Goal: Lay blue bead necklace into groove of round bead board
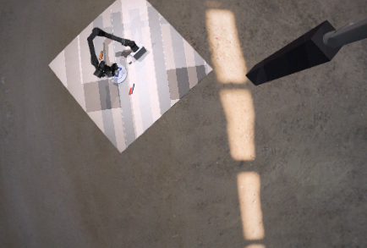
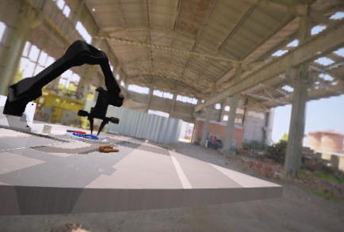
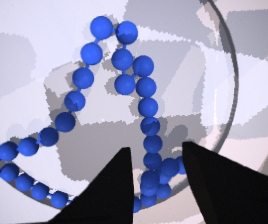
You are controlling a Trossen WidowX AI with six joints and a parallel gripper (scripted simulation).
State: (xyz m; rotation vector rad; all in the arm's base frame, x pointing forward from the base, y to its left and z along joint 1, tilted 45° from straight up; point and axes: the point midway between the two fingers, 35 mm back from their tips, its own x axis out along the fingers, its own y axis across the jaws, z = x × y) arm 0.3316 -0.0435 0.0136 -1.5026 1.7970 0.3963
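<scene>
My gripper tip is 2 cm past the round white bead board, 3 cm to the right of it and 2 cm above it. Round my gripper tip: small white block (20 cm behind, 4 cm to the left, 1 cm below); then red pen-like object (26 cm to the left, 2 cm below).
</scene>
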